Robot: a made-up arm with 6 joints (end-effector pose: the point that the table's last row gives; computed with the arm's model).
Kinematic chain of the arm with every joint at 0, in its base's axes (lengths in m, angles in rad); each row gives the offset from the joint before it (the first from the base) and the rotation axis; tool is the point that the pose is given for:
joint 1: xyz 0 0 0.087 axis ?
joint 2: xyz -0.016 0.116 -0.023 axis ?
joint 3: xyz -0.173 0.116 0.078 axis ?
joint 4: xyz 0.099 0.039 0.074 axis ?
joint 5: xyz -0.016 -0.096 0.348 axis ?
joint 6: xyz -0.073 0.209 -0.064 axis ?
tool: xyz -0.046 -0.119 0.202
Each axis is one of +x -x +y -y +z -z.
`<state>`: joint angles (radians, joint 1 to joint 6).
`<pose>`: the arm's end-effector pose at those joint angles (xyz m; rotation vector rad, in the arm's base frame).
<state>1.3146 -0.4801 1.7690 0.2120 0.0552 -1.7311</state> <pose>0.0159 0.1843 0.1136 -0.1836 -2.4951 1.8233</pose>
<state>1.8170 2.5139 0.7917 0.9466 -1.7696 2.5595</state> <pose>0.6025 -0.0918 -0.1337 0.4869 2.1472 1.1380</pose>
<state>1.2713 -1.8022 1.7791 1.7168 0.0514 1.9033</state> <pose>0.1655 0.3778 0.1899 -1.9970 0.2603 -2.3427</pose>
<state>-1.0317 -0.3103 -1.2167 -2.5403 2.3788 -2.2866</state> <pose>-0.4854 -0.1311 -0.4307 0.3868 3.0334 0.2128</pose>
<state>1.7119 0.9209 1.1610 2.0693 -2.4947 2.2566</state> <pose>0.4525 -0.0934 -0.1304 1.4412 -0.9226 2.3118</pose>
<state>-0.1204 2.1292 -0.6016 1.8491 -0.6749 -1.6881</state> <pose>-0.0275 0.2876 0.5518 1.1528 0.1733 -0.9496</pose>
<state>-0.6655 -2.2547 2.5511 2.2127 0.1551 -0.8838</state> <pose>0.2589 -0.1080 -0.2291 0.0634 2.6148 -0.5769</pose>
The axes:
joint 1: +y
joint 2: -z
joint 3: +y
joint 4: +z
joint 5: -y
joint 6: -x

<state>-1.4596 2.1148 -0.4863 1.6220 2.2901 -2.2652</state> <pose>-0.4750 0.2112 0.6869 -0.9127 -1.4141 2.1963</pose>
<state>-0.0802 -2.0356 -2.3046 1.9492 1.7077 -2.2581</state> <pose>-0.1800 -0.4267 -0.1289 1.4059 -0.0352 -1.1426</pose>
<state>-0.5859 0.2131 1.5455 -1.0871 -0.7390 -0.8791</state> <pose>0.2020 0.2542 0.3769 0.6204 0.9552 -1.8753</pose>
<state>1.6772 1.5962 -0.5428 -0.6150 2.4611 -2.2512</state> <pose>0.7025 0.3030 -0.0100 -0.0451 0.6667 1.2431</pose>
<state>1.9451 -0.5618 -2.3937 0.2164 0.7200 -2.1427</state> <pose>0.2268 0.0583 0.4735 2.1643 -1.0271 1.1788</pose>
